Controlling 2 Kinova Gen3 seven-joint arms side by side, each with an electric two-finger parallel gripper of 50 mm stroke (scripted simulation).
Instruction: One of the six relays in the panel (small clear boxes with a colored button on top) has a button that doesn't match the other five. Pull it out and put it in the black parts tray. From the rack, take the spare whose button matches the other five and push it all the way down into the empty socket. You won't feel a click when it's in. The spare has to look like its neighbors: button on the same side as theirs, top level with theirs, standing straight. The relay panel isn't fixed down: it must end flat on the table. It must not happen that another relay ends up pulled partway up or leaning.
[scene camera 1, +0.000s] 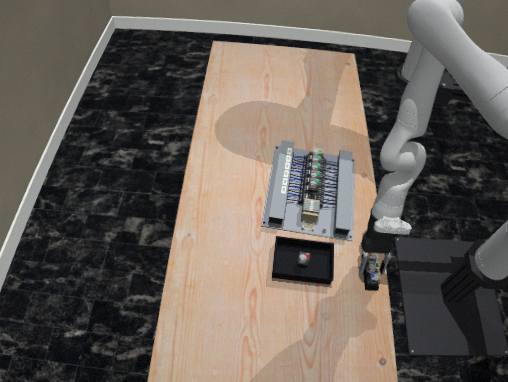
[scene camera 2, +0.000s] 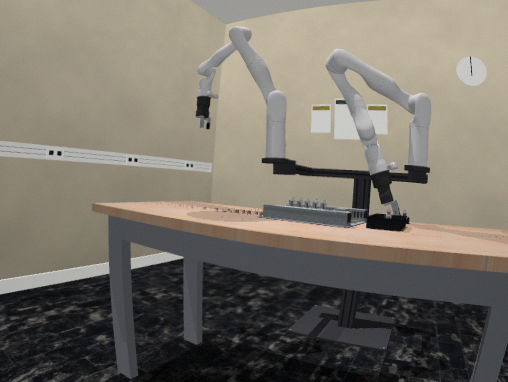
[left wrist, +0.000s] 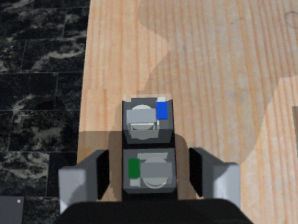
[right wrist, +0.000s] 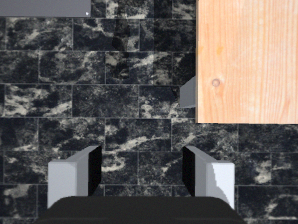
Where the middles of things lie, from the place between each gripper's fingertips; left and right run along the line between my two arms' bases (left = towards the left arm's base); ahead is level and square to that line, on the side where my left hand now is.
I see the relay panel (scene camera 1: 299, 208) 29 cm to the right of my left hand (scene camera 1: 371, 271), 13 cm ahead of it and 1 cm below it. Round my left hand: black parts tray (scene camera 1: 320, 269) 19 cm ahead, 4 cm to the right, 2 cm below.
My right hand is 400 mm short of the relay panel, 730 mm to the right of it and 390 mm above it. Round my right hand: black parts tray: 460 mm ahead, 980 mm to the left, 390 mm below.
